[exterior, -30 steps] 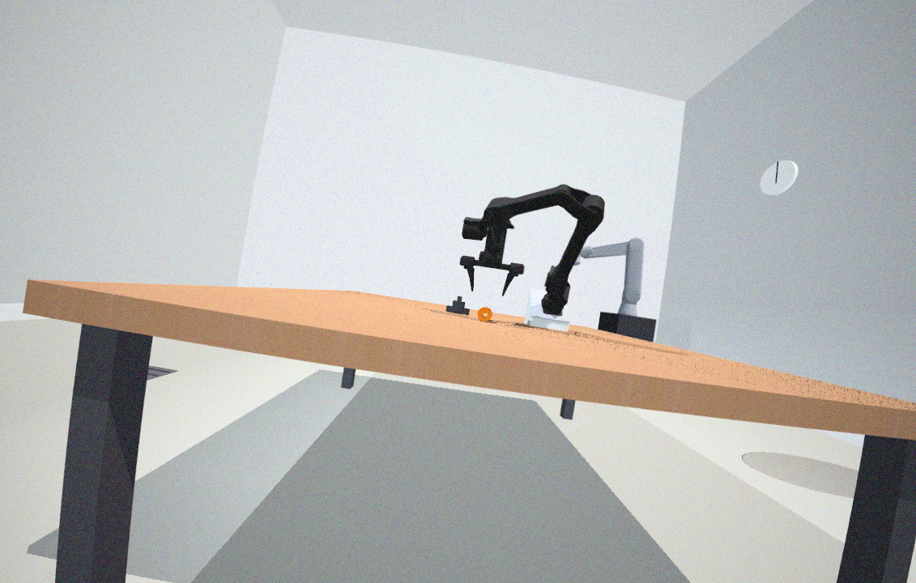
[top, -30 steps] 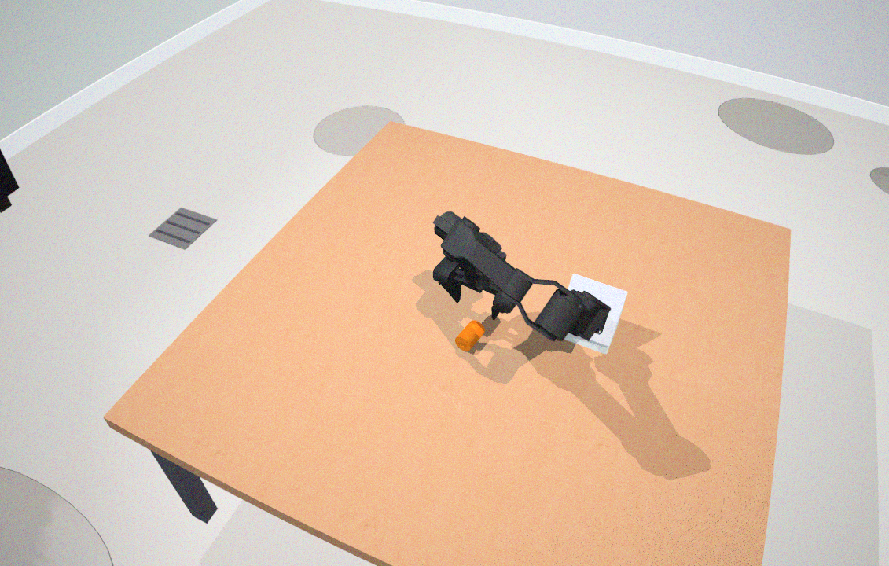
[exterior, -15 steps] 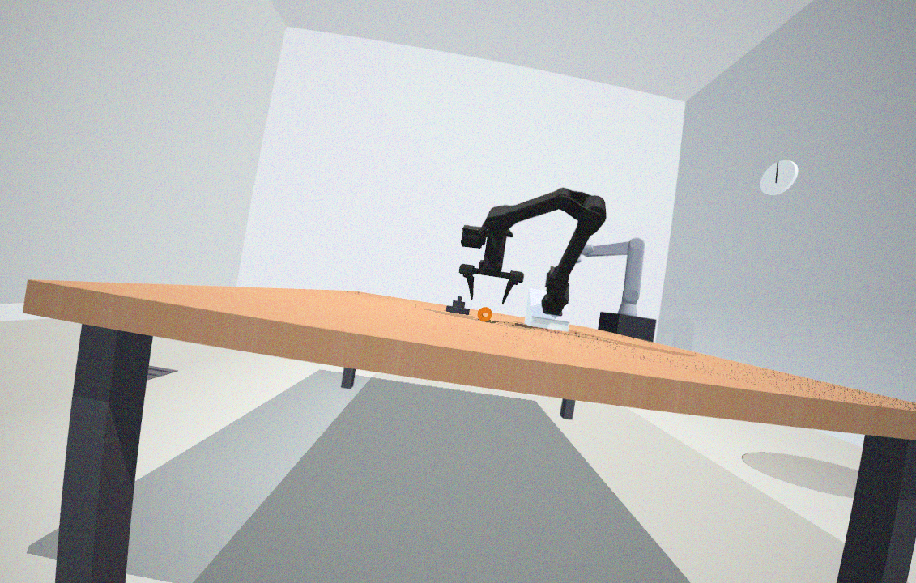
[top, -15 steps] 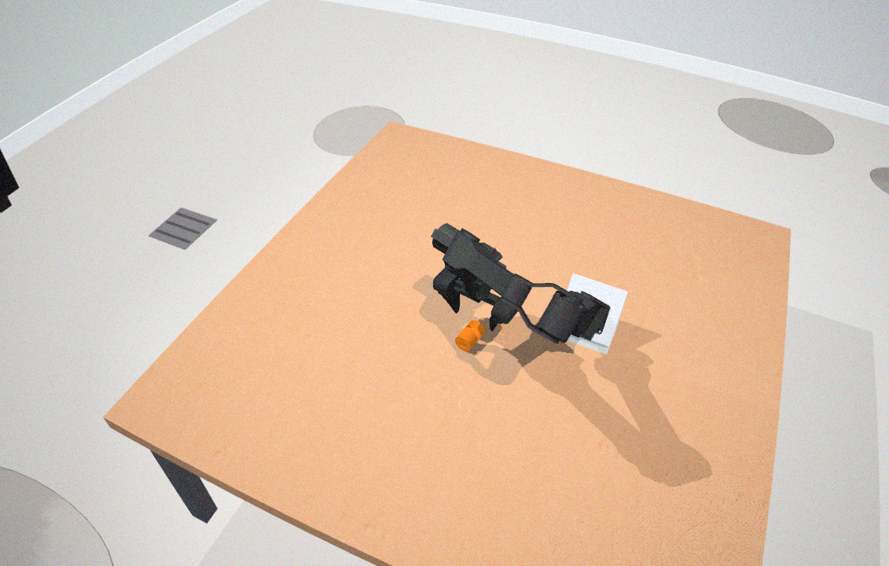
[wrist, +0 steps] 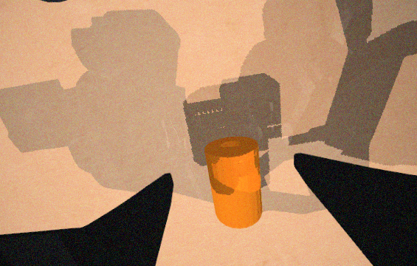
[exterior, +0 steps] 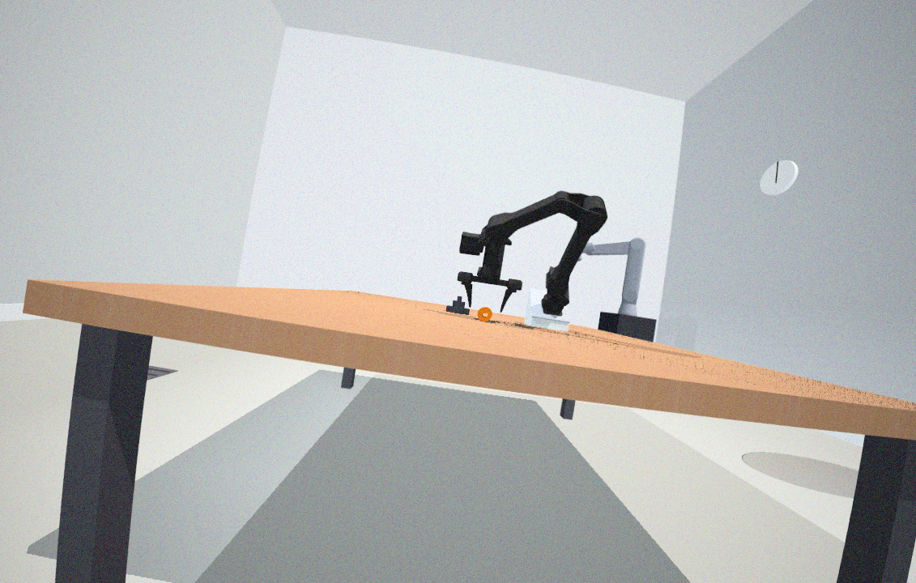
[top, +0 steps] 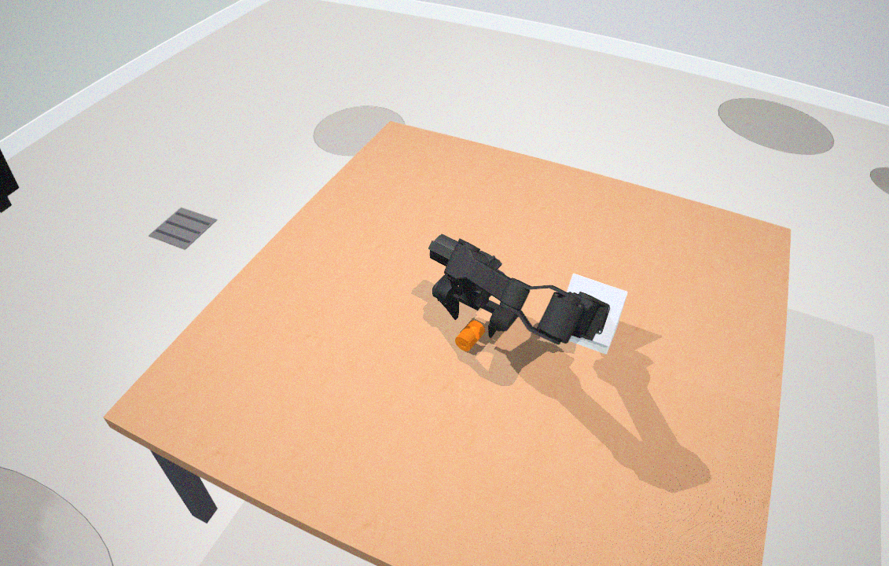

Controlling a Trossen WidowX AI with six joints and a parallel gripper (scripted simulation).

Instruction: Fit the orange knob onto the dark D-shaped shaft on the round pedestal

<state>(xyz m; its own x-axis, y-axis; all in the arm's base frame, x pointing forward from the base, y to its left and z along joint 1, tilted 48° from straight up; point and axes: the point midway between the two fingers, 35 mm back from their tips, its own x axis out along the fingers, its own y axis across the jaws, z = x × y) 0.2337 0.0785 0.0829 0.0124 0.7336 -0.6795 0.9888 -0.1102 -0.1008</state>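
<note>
The orange knob is 2 cm to the left of my gripper tip and 1 cm below it. Round my gripper tip: pedestal: 19 cm to the right, 7 cm ahead.
</note>
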